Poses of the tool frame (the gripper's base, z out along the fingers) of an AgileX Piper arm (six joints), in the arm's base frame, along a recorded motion.
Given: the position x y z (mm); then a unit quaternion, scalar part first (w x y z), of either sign.
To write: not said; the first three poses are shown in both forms.
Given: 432 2 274 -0.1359 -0.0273 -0.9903 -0.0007
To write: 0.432 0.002 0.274 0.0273 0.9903 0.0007 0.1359
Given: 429 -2 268 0.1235 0.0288 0.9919 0.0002
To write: 0.429 -0.002 0.268 0.0288 0.9919 0.0002 0.1235
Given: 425 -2 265 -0.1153 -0.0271 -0.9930 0.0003
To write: 0.425 -0.002 0.265 0.0271 0.9930 -0.0003 0.1153
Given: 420 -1 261 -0.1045 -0.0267 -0.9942 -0.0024
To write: 0.420 -0.001 0.261 0.0267 0.9942 0.0024 0.1045
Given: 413 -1 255 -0.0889 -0.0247 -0.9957 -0.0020
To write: 0.413 -0.001 0.255 0.0247 0.9957 0.0020 0.0889
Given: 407 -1 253 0.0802 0.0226 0.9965 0.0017
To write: 0.407 -0.001 0.253 0.0226 0.9965 0.0017 0.0802
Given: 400 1 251 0.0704 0.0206 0.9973 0.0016
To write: 0.400 0.001 0.251 0.0206 0.9973 0.0016 0.0704
